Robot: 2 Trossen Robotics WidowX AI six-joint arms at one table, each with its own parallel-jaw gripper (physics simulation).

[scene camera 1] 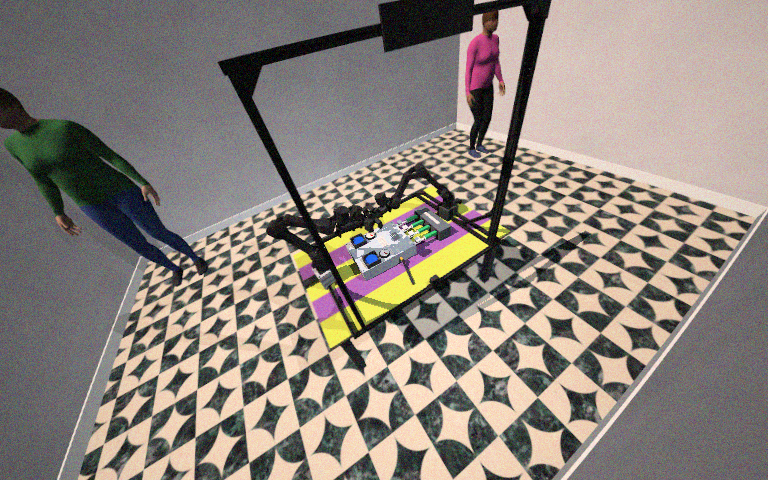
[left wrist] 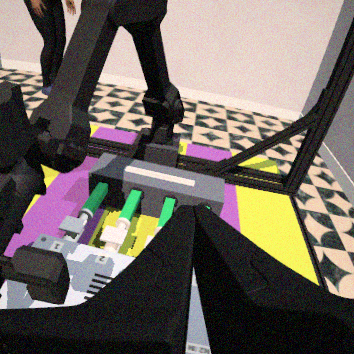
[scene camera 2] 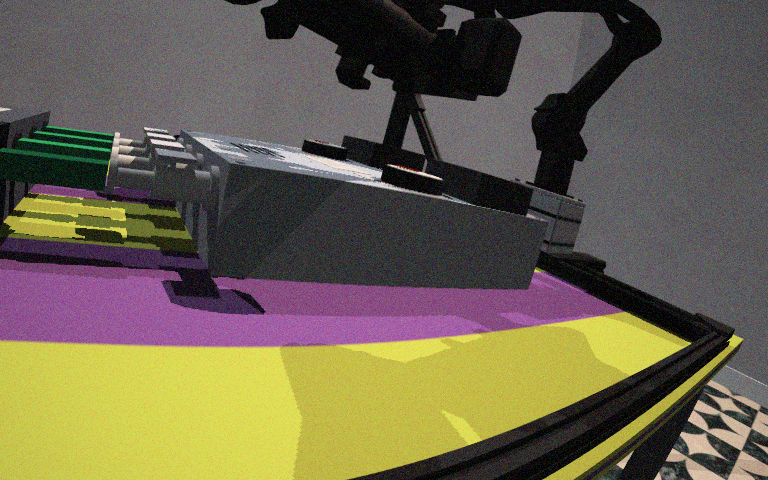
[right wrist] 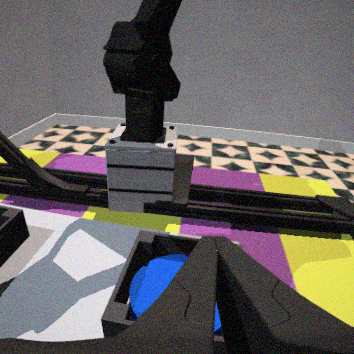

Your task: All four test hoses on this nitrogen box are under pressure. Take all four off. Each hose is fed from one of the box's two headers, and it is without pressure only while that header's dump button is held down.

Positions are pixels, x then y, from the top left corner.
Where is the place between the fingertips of the right gripper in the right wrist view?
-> At 211, 246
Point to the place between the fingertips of the left gripper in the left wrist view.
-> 190, 216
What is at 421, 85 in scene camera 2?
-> The right gripper.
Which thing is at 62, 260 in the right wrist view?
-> A grey nitrogen box.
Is the left gripper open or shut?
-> Shut.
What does the left gripper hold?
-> Nothing.
